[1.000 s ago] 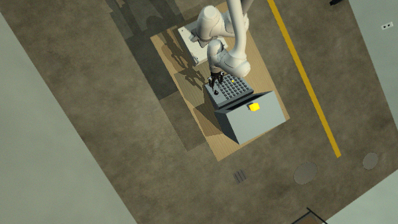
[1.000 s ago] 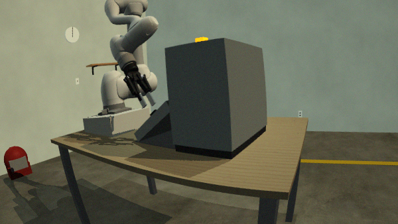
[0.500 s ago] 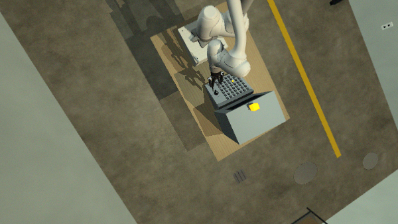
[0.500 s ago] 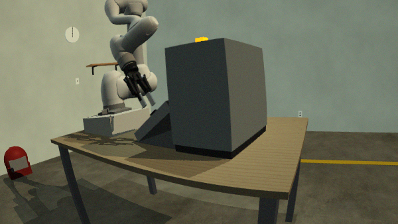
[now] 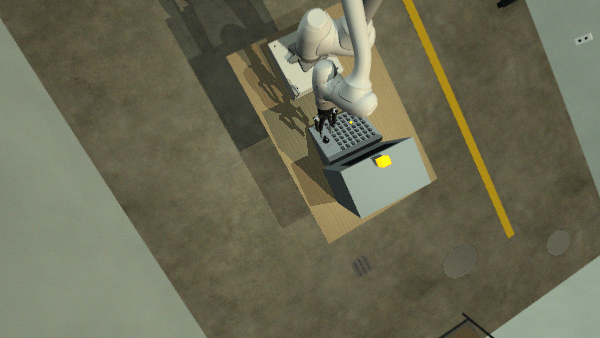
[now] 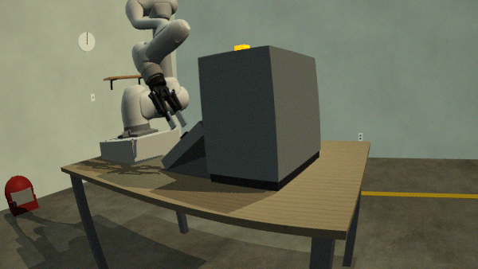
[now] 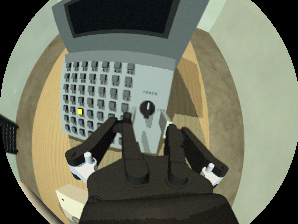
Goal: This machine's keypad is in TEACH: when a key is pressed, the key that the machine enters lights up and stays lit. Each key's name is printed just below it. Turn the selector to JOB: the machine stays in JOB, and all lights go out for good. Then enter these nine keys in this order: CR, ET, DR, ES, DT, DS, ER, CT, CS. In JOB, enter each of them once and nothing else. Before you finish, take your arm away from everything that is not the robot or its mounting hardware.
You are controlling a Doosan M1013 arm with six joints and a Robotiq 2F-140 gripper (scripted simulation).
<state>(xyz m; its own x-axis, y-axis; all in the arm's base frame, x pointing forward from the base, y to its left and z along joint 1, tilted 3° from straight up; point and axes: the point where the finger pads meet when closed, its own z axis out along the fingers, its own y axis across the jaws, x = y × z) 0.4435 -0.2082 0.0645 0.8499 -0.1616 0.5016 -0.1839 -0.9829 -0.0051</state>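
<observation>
Right now the black selector knob is 6 cm below my hand, 5 cm ahead of it and 1 cm to the right of it. From my hand the other things lie so: key (19 cm to the left, 9 cm below, 5 cm ahead); then sloped keypad (11 cm below, 10 cm to the left, 9 cm ahead).
</observation>
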